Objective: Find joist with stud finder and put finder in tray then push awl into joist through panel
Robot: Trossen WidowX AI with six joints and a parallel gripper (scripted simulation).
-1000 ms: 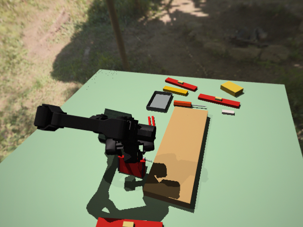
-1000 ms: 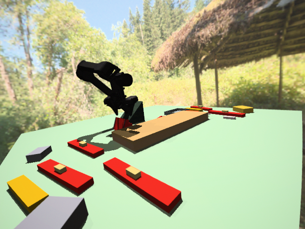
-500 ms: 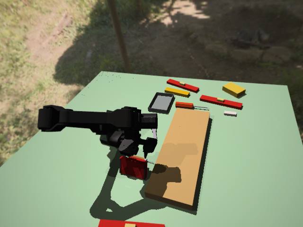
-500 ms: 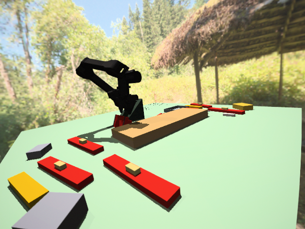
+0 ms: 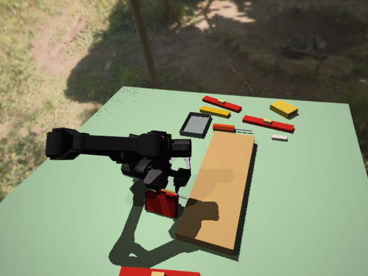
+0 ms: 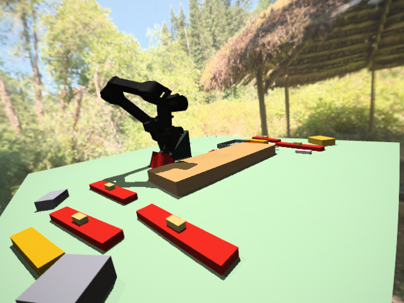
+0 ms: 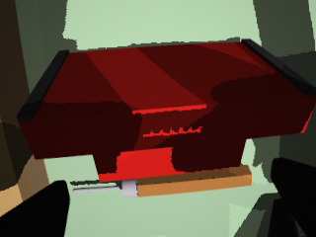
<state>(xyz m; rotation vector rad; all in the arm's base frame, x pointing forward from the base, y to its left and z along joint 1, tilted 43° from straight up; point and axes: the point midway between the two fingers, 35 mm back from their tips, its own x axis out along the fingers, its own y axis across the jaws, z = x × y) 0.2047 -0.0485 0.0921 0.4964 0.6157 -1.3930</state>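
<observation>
The red stud finder is 10 mm ahead of my gripper tip, 10 mm to the right of it and 40 mm below it. The rest, counted from my gripper tip: tray (100 mm behind, 450 mm to the left, 50 mm below); awl (10 mm ahead, 30 mm to the left, 60 mm below); grey block (60 mm ahead, 390 mm to the right, 60 mm below).
</observation>
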